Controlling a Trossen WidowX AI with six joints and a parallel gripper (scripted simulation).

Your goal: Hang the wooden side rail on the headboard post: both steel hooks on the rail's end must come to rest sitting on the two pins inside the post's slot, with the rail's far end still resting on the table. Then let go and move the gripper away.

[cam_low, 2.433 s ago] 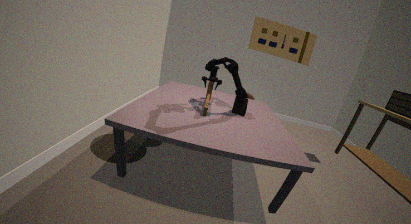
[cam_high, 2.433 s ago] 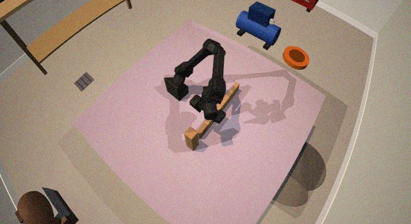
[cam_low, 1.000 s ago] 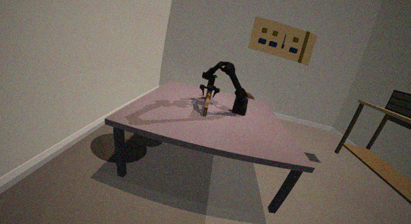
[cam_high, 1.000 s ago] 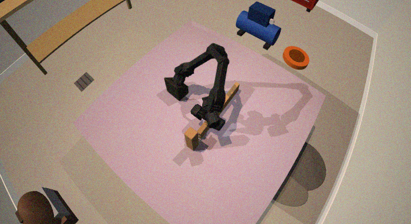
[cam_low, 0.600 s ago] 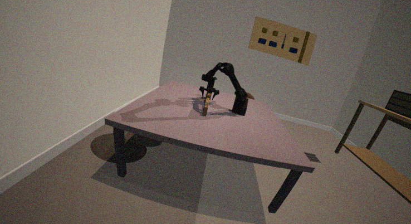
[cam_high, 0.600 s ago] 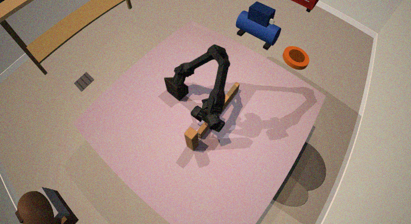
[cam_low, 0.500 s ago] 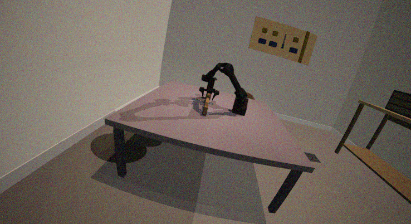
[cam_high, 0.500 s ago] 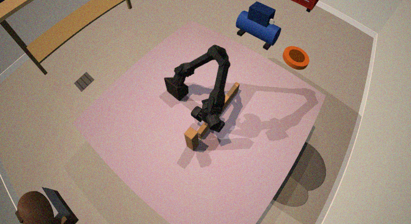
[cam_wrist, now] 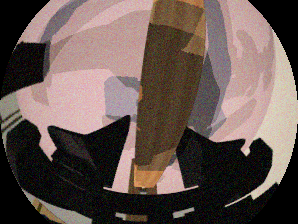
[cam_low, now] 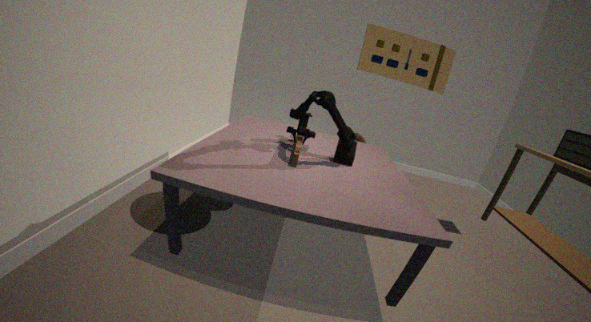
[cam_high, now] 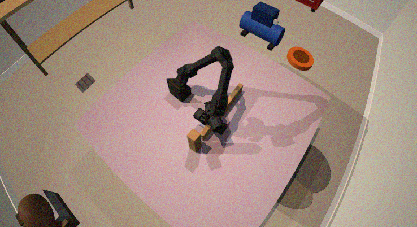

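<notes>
Right now the upright headboard post is 1 cm ahead of my gripper tip, 13 cm to the right of it and 7 cm above it.
</notes>
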